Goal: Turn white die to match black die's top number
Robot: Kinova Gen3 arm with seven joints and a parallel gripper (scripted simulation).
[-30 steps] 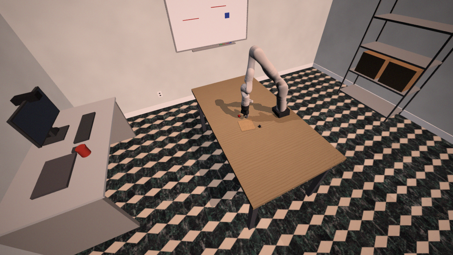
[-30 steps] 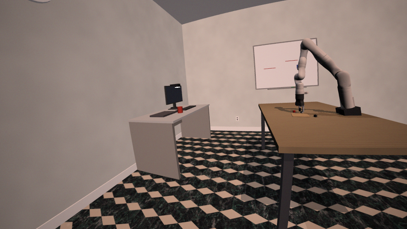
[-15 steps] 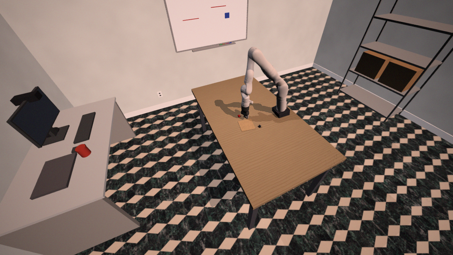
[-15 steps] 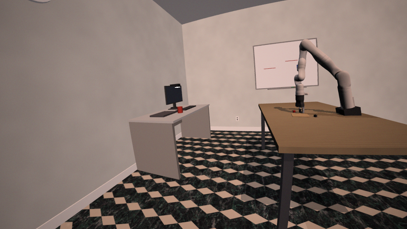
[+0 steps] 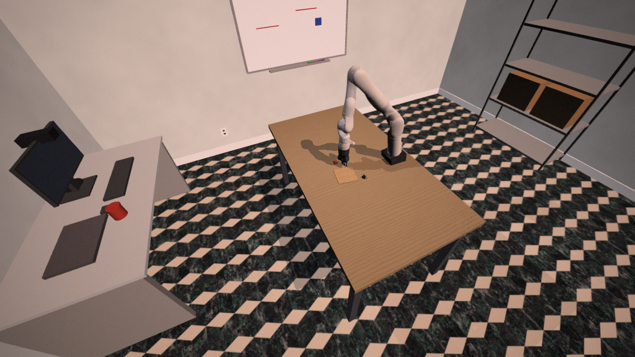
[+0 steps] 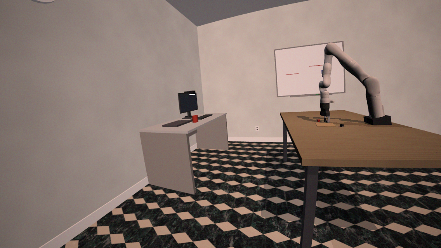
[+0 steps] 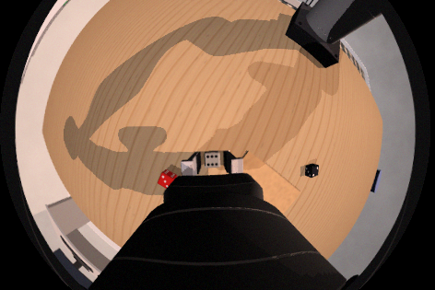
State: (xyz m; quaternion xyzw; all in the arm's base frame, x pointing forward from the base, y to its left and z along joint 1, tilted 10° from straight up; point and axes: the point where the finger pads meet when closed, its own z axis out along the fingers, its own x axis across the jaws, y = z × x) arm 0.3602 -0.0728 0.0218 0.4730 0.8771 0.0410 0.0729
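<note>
Right now the white die is 10 mm below my hand. From my hand the other things lie so: black die (170 mm to the left, 60 mm behind, 10 mm below); then red die (60 mm ahead, 40 mm to the right, 10 mm below); then tan mat (100 mm to the left, 40 mm ahead, 20 mm below).
</note>
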